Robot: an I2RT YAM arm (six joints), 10 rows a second.
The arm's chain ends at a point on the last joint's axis. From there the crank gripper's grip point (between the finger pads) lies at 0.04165 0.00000 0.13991 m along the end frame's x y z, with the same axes.
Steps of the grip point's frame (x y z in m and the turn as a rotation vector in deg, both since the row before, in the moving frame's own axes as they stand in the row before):
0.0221 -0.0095 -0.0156 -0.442 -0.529 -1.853
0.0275 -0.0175 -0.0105 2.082 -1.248 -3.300
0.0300 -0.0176 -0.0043 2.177 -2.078 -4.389
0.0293 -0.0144 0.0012 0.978 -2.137 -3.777
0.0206 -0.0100 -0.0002 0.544 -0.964 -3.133
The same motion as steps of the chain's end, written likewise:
0.0234 -0.0093 -0.0160 -0.442 -0.529 -1.853
0.0308 -0.0101 -0.0112 2.082 -1.248 -3.300
0.0354 -0.0093 -0.0056 2.177 -2.078 -4.389
0.0347 -0.0094 -0.0002 0.978 -2.137 -3.777
0.0231 -0.0065 -0.0009 0.544 -0.964 -3.133

